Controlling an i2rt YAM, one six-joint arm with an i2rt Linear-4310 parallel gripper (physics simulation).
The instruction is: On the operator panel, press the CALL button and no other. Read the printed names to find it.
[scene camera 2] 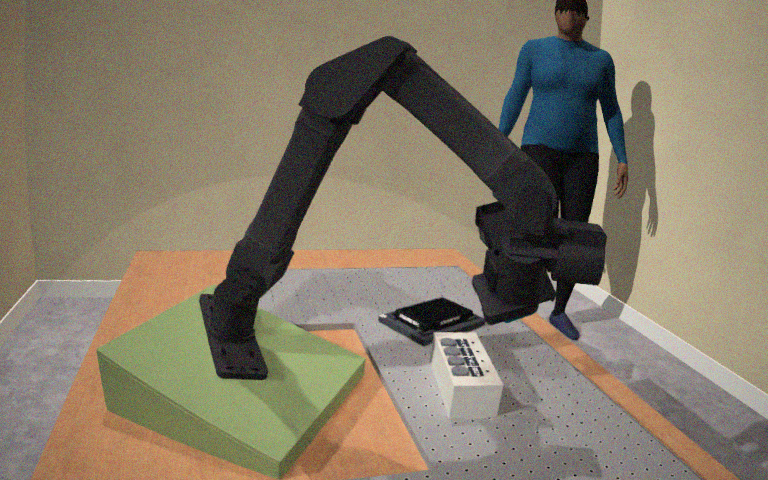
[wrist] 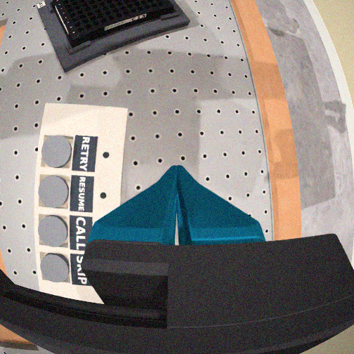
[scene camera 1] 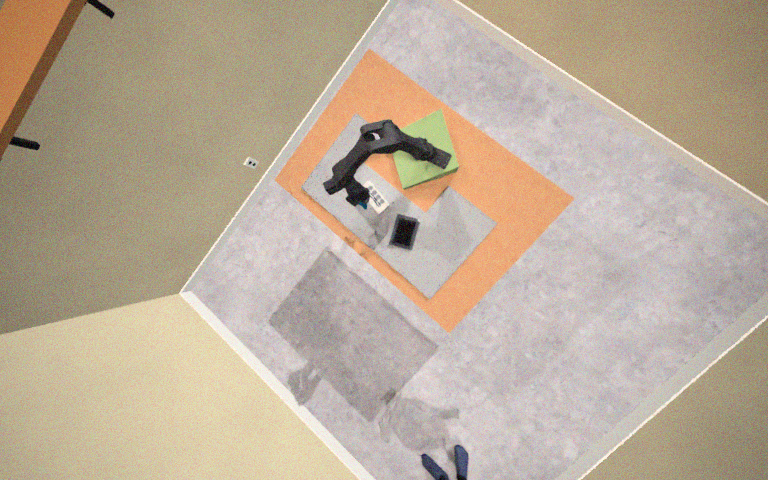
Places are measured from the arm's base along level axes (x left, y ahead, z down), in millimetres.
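Where they show: gripper, fingertip midpoint: [scene camera 2: 506,319] [scene camera 1: 365,208]; arm's base, origin of the base link: [scene camera 2: 229,336] [scene camera 1: 430,153].
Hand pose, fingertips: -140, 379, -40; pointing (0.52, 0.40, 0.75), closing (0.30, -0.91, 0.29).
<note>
Each offset is from my fingertips to the centre of the thing, as dx, dy, dz. Level surfaces: height alone.
The white operator panel @[-6, -70, +72] [scene camera 1: 385,207] [scene camera 2: 474,400] [wrist: 112,125] stands on the grey perforated board. In the wrist view its round grey buttons form a column, with dark name labels beside them: RETRY, RESUME, CALL, SKIP from top to bottom. The CALL button [wrist: 53,230] is third, between the RESUME button [wrist: 53,191] and the SKIP button [wrist: 54,267]. The lower parts of the CALL and SKIP labels are partly covered by the gripper. My gripper [scene camera 1: 363,205] [wrist: 176,174] is shut and empty, its teal fingertips together. It hangs above the board, off the label side of the panel.
A black well plate @[+212, +9, +80] [scene camera 1: 404,232] [scene camera 2: 436,312] [wrist: 112,20] in a dark holder stands near one end of the panel. The arm is mounted on a green wedge [scene camera 1: 421,133] [scene camera 2: 169,350] on the orange table @[dz +112] [scene camera 1: 509,226] [scene camera 2: 79,396]. A person [scene camera 2: 563,96] stands beyond the table.
</note>
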